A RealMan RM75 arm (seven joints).
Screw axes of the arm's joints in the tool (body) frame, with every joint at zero. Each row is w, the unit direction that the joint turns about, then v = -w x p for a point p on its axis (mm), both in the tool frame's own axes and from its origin. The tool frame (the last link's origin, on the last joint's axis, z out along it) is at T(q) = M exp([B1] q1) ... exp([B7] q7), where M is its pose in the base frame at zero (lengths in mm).
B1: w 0 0 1 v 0 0 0
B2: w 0 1 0 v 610 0 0
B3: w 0 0 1 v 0 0 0
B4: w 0 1 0 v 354 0 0
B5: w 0 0 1 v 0 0 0
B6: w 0 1 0 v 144 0 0
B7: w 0 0 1 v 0 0 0
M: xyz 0 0 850.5 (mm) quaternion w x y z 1 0 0 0
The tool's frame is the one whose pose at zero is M.
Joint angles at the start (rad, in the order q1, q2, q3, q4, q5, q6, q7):
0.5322, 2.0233, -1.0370, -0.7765, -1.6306, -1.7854, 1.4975
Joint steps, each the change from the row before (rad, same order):
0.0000, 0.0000, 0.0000, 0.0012, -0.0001, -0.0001, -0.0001
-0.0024, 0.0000, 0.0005, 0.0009, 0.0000, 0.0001, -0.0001
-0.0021, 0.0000, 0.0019, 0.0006, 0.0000, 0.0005, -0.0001
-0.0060, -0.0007, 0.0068, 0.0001, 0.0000, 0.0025, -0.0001
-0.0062, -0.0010, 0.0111, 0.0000, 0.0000, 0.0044, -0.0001
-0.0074, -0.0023, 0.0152, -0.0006, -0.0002, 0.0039, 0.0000
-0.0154, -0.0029, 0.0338, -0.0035, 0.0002, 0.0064, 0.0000
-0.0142, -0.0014, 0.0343, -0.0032, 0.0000, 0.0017, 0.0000
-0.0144, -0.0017, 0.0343, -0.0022, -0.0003, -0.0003, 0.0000
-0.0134, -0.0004, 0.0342, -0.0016, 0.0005, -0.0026, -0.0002
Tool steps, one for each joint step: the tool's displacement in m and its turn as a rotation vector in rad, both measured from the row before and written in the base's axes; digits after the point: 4 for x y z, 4 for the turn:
0.0002, -0.0001, -0.0001, -0.0008, 0.0002, -0.0008
0.0009, -0.0005, 0.0000, 0.0000, 0.0004, -0.0033
0.0008, -0.0002, 0.0002, 0.0016, 0.0009, -0.0036
0.0024, -0.0001, 0.0012, 0.0075, 0.0017, -0.0104
0.0027, 0.0005, 0.0020, 0.0125, 0.0027, -0.0136
0.0035, 0.0006, 0.0031, 0.0162, 0.0031, -0.0159
0.0067, 0.0010, 0.0067, 0.0349, 0.0091, -0.0313
0.0061, 0.0001, 0.0064, 0.0311, 0.0115, -0.0277
0.0064, -0.0005, 0.0065, 0.0293, 0.0115, -0.0274
0.0059, -0.0010, 0.0061, 0.0275, 0.0138, -0.0250

